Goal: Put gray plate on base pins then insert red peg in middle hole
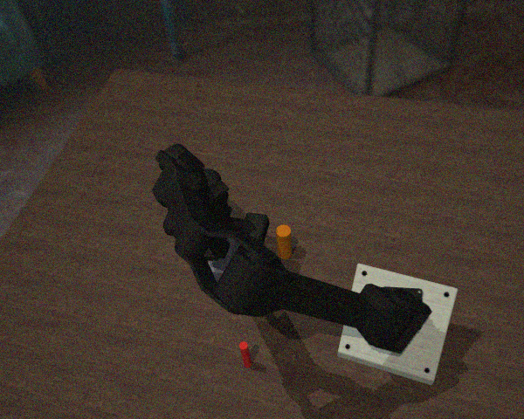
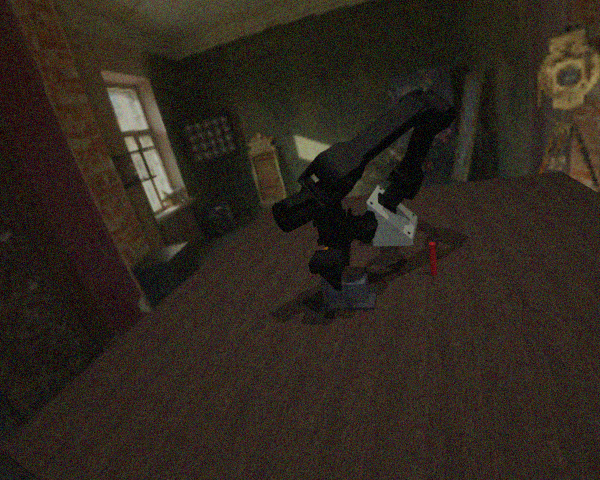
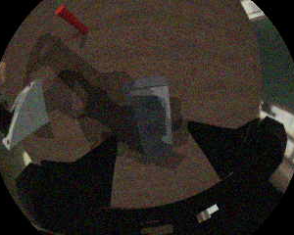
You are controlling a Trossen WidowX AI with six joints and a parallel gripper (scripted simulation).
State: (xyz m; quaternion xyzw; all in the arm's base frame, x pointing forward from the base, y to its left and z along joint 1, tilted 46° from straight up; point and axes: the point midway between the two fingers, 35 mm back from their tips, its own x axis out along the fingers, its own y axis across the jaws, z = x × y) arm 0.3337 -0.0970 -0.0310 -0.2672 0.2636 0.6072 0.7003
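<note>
The gray plate lies 2 cm below my gripper tip. The rest, counted from my gripper tip: orange cylinder: 11 cm behind, 5 cm to the right, 2 cm below; then red peg: 8 cm behind, 19 cm to the left, 2 cm below.
</note>
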